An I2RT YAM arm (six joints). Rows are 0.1 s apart.
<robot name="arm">
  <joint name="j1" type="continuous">
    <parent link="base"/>
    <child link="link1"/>
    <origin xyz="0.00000 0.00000 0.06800"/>
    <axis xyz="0 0 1"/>
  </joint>
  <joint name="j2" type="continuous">
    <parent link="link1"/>
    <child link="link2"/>
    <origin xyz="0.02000 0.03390 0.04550"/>
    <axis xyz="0 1 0"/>
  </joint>
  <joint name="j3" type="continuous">
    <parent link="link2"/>
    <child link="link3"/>
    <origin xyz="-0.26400 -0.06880 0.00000"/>
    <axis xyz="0 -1 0"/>
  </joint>
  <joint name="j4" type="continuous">
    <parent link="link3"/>
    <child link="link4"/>
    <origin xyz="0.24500 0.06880 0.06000"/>
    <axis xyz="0 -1 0"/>
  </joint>
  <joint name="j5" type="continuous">
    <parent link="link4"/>
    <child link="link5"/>
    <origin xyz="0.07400 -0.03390 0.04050"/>
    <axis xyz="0 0 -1"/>
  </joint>
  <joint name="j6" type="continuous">
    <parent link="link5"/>
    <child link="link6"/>
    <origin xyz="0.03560 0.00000 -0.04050"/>
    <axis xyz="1 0 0"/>
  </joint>
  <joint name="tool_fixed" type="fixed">
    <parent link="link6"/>
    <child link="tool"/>
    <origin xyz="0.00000 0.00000 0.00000" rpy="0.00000 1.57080 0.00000"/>
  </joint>
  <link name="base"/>
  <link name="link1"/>
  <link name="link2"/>
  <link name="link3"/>
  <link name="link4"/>
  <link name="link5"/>
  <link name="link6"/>
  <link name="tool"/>
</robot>
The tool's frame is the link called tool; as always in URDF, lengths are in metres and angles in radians. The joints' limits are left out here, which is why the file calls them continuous.
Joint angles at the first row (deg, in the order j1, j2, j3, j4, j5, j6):
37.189, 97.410, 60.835, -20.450, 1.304, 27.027
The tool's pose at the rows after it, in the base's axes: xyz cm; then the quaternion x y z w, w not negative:
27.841 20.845 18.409 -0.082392 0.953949 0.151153 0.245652
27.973 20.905 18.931 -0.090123 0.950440 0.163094 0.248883
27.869 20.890 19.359 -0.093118 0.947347 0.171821 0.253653
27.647 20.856 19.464 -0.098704 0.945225 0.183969 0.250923
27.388 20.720 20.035 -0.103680 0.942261 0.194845 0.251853
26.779 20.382 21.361 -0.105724 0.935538 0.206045 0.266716
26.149 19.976 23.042 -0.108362 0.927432 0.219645 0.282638
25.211 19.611 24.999 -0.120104 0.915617 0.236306 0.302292
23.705 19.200 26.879 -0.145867 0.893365 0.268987 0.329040
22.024 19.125 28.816 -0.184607 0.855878 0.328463 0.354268
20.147 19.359 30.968 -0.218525 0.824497 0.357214 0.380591
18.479 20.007 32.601 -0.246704 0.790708 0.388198 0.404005
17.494 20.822 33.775 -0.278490 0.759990 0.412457 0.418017
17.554 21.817 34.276 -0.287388 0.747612 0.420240 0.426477
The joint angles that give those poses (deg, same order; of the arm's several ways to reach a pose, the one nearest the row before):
36.840, 97.736, 60.707, -19.443, 0.165, 26.917
36.656, 97.322, 61.232, -19.304, -1.135, 26.176
36.672, 96.529, 61.098, -18.926, -1.781, 26.018
36.695, 95.923, 60.533, -18.481, -3.258, 25.835
36.650, 94.680, 60.326, -18.739, -4.433, 25.571
36.783, 91.692, 59.707, -18.854, -4.658, 25.546
36.823, 88.391, 59.640, -19.558, -5.134, 25.450
37.228, 84.513, 59.620, -20.281, -5.843, 24.694
38.071, 79.427, 57.977, -18.722, -8.035, 23.262
39.376, 74.449, 56.102, -14.857, -13.176, 22.178
42.070, 70.348, 56.245, -13.891, -14.172, 20.925
45.380, 67.755, 56.237, -11.105, -14.643, 20.515
47.898, 67.179, 57.020, -8.671, -15.989, 19.125
49.207, 68.810, 58.445, -6.734, -15.710, 18.790

